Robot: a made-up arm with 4 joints.
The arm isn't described. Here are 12 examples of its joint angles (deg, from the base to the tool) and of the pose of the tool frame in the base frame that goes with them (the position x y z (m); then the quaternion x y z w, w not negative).
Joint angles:
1: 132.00 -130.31 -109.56 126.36
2: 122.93 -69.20 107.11 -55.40
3: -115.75 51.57 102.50 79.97
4: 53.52 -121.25 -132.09 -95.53
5: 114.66 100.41 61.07 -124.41
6: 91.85 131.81 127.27 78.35
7: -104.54 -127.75 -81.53 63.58
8: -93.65 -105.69 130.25 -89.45
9: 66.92 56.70 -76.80 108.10
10: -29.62 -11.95 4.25 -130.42
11: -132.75 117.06 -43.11 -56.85
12: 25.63 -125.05 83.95 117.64
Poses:
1: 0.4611 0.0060 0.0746 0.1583 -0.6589 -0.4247 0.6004
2: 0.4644 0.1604 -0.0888 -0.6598 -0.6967 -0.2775 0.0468
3: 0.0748 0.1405 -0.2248 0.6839 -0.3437 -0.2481 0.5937
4: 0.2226 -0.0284 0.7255 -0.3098 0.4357 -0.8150 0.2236
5: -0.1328 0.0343 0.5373 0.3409 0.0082 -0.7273 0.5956
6: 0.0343 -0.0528 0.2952 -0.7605 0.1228 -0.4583 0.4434
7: -0.1318 0.0460 -0.5369 -0.7355 0.2794 -0.3839 0.4833
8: -0.5218 -0.0424 -0.1916 -0.6152 -0.3855 0.6587 0.1978
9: -0.2399 -0.0021 0.4048 0.6230 0.3208 0.3263 0.6344
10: -0.5266 0.4368 -0.0110 -0.8391 -0.1191 -0.1856 0.4972
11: 0.6053 -0.0914 -0.2298 0.5410 0.1726 0.7771 0.2714
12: -0.2767 -0.1223 0.4012 -0.6287 -0.5650 0.0987 0.5251
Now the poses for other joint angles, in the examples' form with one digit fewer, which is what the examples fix.
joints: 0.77 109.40 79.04 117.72
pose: -0.412 0.040 -0.011 0.052 -0.249 -0.584 0.771
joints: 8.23 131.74 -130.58 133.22
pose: -0.285 -0.167 0.114 0.053 0.642 0.668 0.373
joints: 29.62 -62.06 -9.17 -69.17
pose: -0.187 0.086 0.770 -0.078 0.222 -0.055 0.970
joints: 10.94 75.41 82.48 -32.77
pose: -0.176 0.211 -0.098 -0.629 0.653 -0.181 0.380
